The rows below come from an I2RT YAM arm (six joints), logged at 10 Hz.
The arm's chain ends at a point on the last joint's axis. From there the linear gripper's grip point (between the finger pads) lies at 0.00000 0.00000 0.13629 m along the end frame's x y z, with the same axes.
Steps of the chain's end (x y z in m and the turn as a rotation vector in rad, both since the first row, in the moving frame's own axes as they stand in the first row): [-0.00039, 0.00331, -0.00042, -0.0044, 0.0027, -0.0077]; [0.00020, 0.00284, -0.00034, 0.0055, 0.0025, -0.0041]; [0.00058, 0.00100, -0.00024, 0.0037, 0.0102, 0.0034]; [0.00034, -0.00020, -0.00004, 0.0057, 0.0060, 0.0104]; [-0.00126, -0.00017, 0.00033, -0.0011, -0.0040, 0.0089]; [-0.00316, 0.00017, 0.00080, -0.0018, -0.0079, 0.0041]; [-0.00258, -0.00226, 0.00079, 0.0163, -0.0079, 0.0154]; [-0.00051, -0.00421, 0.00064, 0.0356, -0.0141, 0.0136]
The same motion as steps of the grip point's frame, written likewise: [-0.00002, 0.00391, -0.00042, -0.0044, 0.0027, -0.0077]; [0.00054, 0.00209, -0.00034, 0.0055, 0.0025, -0.0041]; [0.00197, 0.00050, -0.00025, 0.0037, 0.0102, 0.0034]; [0.00116, -0.00097, -0.00004, 0.0057, 0.0060, 0.0104]; [-0.00181, -0.00002, 0.00033, -0.0011, -0.0040, 0.0089]; [-0.00424, 0.00041, 0.00080, -0.0018, -0.0079, 0.0041]; [-0.00364, -0.00449, 0.00077, 0.0163, -0.0079, 0.0154]; [-0.00240, -0.00907, 0.00054, 0.0356, -0.0141, 0.0136]
